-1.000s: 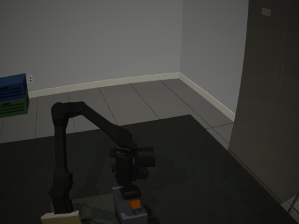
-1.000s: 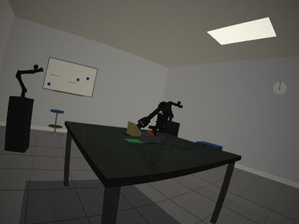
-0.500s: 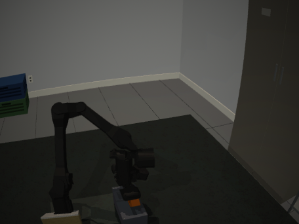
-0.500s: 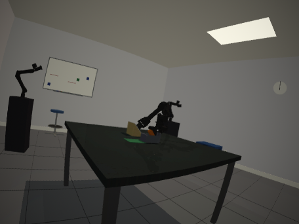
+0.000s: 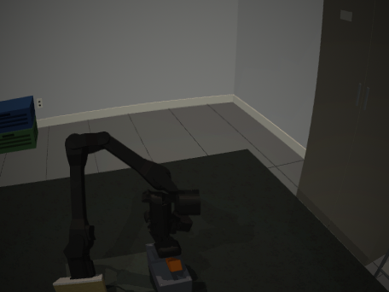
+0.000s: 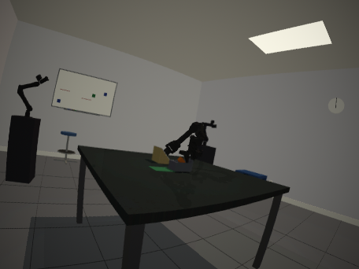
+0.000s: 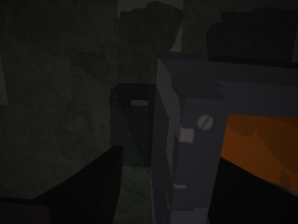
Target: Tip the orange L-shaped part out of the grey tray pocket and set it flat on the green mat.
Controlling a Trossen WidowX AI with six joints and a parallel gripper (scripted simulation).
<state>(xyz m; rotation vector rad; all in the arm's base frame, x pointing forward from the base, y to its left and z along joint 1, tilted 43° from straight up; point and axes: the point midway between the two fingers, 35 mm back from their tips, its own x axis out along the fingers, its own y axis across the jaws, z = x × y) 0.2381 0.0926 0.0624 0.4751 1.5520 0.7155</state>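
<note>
Now: the orange L-shaped part 50 mm to the right of my gripper tip. Also, from my gripper tip: green mat: 230 mm to the right, 60 mm below, 20 mm ahead.
</note>
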